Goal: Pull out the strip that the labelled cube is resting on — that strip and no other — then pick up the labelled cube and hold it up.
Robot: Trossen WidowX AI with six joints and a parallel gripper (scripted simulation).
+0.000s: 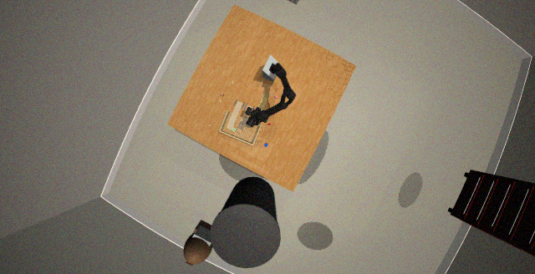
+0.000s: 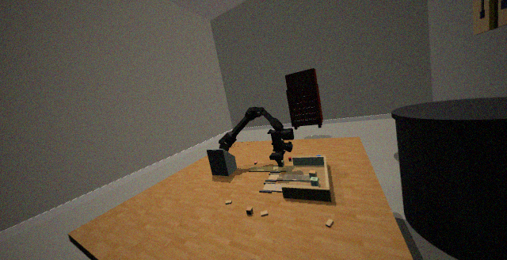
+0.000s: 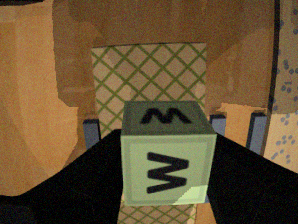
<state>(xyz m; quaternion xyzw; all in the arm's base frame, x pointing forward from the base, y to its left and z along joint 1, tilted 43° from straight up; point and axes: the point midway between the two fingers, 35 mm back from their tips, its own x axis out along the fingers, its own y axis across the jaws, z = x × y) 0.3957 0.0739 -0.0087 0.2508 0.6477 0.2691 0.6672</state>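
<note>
Now: the cross-hatched strip 9 cm behind my gripper tip, 1 cm to the right of it and 3 cm below it.
</note>
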